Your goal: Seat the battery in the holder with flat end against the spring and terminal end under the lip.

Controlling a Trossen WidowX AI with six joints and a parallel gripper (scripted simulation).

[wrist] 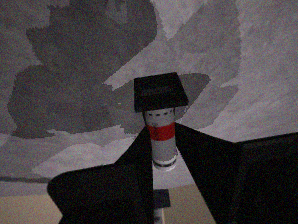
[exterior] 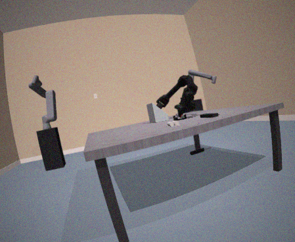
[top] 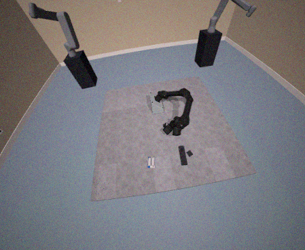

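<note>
The battery is 1 cm above my gripper tip. From my gripper tip the other things lie so: small black block 29 cm ahead, 11 cm to the left, 2 cm below; black bar 30 cm ahead, 5 cm to the left, 1 cm below.
</note>
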